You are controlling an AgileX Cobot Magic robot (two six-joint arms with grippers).
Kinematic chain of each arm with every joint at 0, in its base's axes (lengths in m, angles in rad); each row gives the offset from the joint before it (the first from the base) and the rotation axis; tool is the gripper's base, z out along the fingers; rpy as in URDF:
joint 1: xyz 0 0 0.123 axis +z
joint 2: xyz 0 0 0 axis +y
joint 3: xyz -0.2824 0 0.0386 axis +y
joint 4: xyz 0.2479 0 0.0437 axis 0.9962 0 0.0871
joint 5: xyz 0 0 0 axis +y
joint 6: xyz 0.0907 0 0.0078 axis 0.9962 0 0.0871
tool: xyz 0 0 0 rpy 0 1.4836 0
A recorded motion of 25 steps. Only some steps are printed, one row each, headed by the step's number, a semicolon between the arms.
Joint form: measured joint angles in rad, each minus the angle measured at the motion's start. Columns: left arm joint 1, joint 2, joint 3, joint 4, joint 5, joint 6; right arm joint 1, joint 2, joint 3, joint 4, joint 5, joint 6.
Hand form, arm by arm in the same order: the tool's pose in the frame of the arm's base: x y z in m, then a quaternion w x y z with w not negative. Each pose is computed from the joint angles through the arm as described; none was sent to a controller.
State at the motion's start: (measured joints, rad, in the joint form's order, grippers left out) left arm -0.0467 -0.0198 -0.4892 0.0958 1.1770 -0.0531; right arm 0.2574 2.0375 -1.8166 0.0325 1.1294 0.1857
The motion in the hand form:
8: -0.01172 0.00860 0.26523 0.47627 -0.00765 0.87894 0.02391; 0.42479 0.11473 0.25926 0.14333 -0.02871 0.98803 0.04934
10: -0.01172 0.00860 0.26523 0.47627 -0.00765 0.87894 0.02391; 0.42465 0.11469 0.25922 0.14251 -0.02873 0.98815 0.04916
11: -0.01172 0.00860 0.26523 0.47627 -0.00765 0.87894 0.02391; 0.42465 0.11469 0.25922 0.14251 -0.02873 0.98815 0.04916
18: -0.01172 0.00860 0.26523 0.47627 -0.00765 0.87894 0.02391; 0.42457 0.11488 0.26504 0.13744 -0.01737 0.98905 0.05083
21: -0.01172 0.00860 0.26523 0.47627 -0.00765 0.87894 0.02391; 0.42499 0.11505 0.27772 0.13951 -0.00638 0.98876 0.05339
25: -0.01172 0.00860 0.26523 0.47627 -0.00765 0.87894 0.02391; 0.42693 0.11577 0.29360 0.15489 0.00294 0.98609 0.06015
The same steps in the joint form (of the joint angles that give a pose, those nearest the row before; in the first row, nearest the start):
8: 0.0000 0.0000 0.0000 0.0000 0.0000 0.0000; 0.0000 0.0000 0.0000 0.0016 0.0051 0.0039
10: 0.0000 0.0000 0.0000 0.0000 0.0000 0.0000; 0.0000 0.0000 0.0000 0.0016 0.0068 0.0039
11: 0.0000 0.0000 0.0000 0.0000 0.0000 0.0000; 0.0000 0.0000 0.0000 0.0016 0.0068 0.0039
18: 0.0000 0.0000 0.0000 0.0000 0.0000 0.0000; 0.0000 0.0022 -0.0277 0.0034 0.0411 0.0274
21: 0.0000 0.0000 0.0000 0.0000 0.0000 0.0000; 0.0000 0.0023 -0.0775 0.0035 0.0852 0.0513
25: 0.0000 0.0000 0.0000 0.0000 0.0000 0.0000; 0.0000 0.0022 -0.1369 0.0056 0.1106 0.0713

